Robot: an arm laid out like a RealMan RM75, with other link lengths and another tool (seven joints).
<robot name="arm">
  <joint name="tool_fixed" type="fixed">
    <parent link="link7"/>
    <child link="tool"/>
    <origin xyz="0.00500 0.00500 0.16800" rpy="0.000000 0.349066 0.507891"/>
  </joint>
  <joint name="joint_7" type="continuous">
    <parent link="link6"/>
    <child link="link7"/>
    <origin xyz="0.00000 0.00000 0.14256"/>
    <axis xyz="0 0 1"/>
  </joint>
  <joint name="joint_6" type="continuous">
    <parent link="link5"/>
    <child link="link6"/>
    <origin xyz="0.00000 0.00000 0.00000"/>
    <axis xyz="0 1 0"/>
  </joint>
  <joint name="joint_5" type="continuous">
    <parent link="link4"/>
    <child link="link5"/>
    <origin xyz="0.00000 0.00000 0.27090"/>
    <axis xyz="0 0 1"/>
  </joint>
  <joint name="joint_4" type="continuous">
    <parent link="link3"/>
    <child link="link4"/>
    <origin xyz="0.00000 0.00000 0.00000"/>
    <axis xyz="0 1 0"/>
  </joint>
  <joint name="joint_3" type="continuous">
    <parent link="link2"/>
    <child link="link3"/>
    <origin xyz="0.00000 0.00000 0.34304"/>
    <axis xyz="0 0 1"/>
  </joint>
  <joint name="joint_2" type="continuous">
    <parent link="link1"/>
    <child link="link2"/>
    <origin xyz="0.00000 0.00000 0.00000"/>
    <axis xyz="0 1 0"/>
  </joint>
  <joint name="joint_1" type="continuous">
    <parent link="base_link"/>
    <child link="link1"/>
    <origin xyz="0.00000 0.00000 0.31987"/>
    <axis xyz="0 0 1"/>
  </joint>
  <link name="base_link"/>
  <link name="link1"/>
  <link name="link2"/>
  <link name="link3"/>
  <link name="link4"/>
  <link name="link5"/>
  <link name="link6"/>
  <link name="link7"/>
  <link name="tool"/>
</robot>
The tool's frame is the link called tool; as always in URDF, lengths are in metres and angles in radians. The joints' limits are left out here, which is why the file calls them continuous.
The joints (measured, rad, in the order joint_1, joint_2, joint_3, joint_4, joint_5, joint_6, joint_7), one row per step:
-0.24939 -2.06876 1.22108 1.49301 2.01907 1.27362 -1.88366
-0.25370 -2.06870 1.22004 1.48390 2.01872 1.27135 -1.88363
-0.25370 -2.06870 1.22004 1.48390 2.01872 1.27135 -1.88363
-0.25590 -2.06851 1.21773 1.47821 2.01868 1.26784 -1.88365
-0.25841 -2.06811 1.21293 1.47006 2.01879 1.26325 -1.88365
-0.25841 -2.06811 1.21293 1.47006 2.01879 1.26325 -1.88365
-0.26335 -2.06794 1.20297 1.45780 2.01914 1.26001 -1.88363
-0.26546 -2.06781 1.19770 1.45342 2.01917 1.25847 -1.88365
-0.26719 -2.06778 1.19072 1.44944 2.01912 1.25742 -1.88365
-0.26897 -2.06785 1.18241 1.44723 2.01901 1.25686 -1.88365
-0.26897 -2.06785 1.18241 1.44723 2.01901 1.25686 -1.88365
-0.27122 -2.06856 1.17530 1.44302 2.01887 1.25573 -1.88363
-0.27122 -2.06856 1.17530 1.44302 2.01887 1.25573 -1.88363
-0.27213 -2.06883 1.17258 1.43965 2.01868 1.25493 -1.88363
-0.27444 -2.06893 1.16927 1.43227 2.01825 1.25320 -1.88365
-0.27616 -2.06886 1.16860 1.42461 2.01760 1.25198 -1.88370
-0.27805 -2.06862 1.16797 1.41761 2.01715 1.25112 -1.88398
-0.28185 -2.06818 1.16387 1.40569 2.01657 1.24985 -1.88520
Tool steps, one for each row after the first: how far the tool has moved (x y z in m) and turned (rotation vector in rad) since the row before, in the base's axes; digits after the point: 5 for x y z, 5 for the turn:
-0.00075 0.00126 -0.00115 -0.00158 -0.00257 0.00380
0.00000 0.00000 0.00000 0.00000 0.00000 0.00000
-0.00110 0.00152 0.00028 0.00254 -0.00173 0.00394
-0.00223 0.00217 0.00092 0.00450 -0.00249 0.00697
0.00000 0.00000 0.00000 0.00000 0.00000 0.00000
-0.00308 0.00301 0.00162 0.00532 -0.00458 0.01029
-0.00120 0.00156 0.00130 0.00374 -0.00210 0.00418
-0.00148 0.00163 0.00190 0.00488 -0.00258 0.00495
-0.00107 0.00185 0.00267 0.00642 -0.00265 0.00402
0.00000 0.00000 0.00000 0.00000 0.00000 0.00000
-0.00103 0.00169 0.00163 0.00474 -0.00352 0.00463
0.00000 0.00000 0.00000 0.00000 0.00000 0.00000
-0.00087 0.00062 0.00030 0.00125 -0.00193 0.00316
-0.00148 0.00103 -0.00014 0.00061 -0.00317 0.00535
-0.00141 0.00029 -0.00120 -0.00223 -0.00269 0.00480
-0.00122 0.00029 -0.00107 -0.00226 -0.00229 0.00428
-0.00231 0.00109 -0.00074 -0.00155 -0.00485 0.00879

